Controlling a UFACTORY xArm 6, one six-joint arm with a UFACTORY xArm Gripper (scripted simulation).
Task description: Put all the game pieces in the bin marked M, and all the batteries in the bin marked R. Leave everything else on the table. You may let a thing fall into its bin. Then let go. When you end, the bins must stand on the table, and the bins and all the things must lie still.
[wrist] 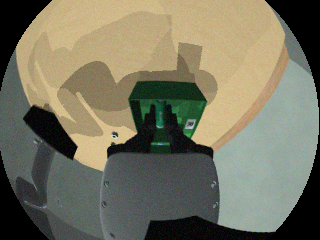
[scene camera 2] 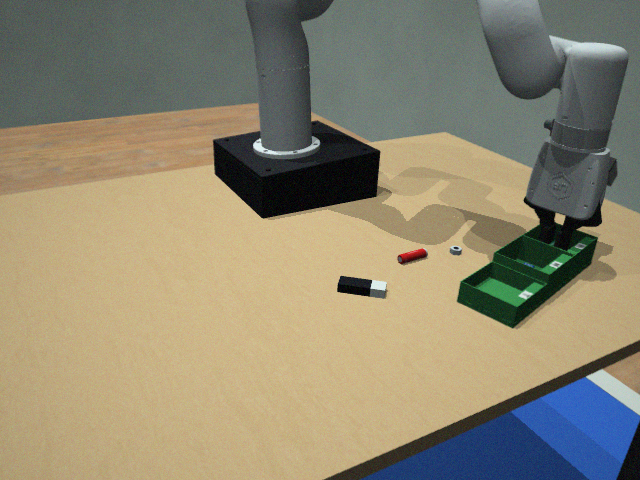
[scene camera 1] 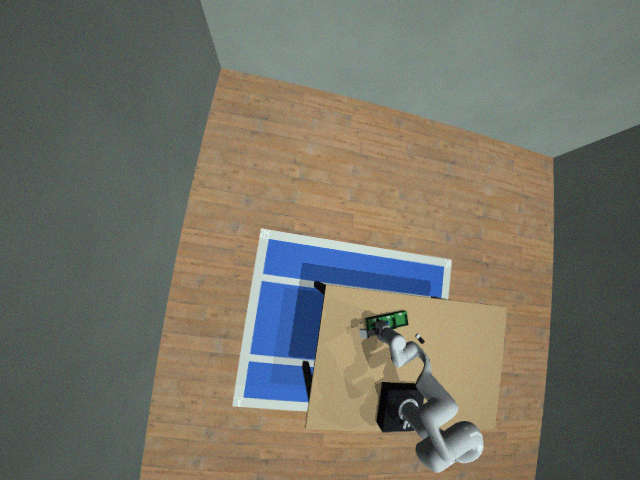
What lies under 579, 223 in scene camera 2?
My gripper.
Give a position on a three joined green bins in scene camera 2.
506, 290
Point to a three joined green bins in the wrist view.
145, 93
